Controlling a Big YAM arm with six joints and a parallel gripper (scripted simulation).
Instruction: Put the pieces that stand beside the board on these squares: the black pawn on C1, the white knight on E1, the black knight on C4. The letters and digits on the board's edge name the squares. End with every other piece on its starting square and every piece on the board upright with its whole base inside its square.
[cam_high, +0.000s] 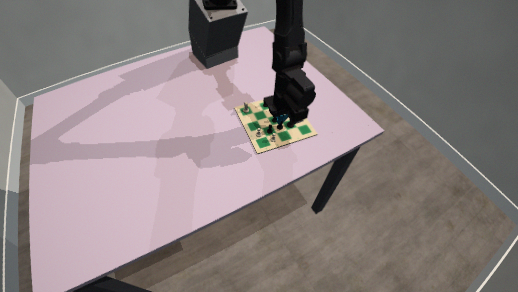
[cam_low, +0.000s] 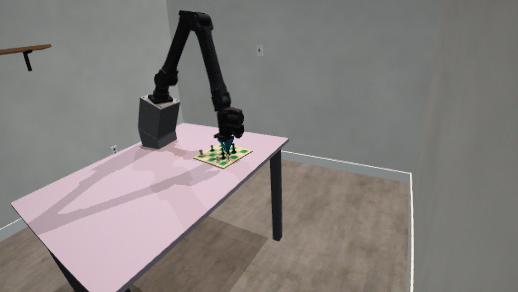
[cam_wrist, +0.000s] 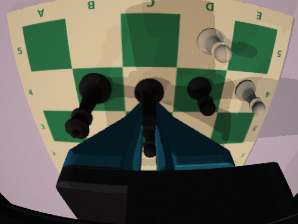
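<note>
Now: hand 1 cm above the black knight. The rest, counted from my hand: white knight: 11 cm behind, 9 cm to the right, 1 cm below; then chessboard: 3 cm below, 3 cm behind.
</note>
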